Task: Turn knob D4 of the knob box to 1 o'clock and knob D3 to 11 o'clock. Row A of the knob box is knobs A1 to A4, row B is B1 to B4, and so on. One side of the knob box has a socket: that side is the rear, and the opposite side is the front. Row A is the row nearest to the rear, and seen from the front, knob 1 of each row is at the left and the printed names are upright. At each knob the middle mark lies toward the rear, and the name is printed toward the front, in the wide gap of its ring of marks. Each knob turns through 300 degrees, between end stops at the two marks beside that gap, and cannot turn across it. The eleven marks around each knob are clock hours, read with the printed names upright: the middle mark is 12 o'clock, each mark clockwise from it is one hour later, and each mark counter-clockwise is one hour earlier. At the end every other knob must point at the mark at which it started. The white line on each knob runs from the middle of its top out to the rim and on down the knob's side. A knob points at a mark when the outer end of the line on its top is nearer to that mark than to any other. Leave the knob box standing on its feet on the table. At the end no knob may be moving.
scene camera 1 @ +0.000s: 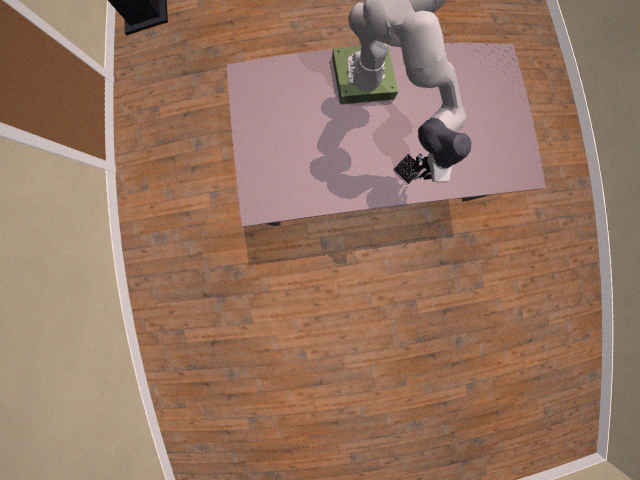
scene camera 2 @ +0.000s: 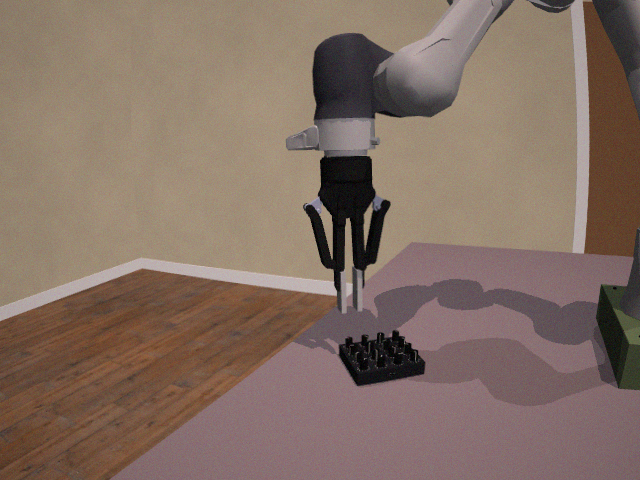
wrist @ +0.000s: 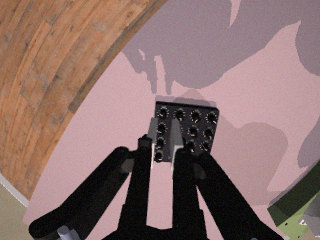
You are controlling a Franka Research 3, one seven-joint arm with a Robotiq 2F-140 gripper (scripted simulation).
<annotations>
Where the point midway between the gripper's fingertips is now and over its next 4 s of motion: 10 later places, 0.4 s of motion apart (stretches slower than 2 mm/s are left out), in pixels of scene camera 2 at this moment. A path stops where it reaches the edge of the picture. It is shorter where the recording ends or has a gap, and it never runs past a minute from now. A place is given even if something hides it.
My gripper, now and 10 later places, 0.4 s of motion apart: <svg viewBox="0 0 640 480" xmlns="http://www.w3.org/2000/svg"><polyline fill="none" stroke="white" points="349,309 350,312 351,319 351,327 351,333 350,334 349,335 348,335 350,339 350,342 349,343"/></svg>
</annotations>
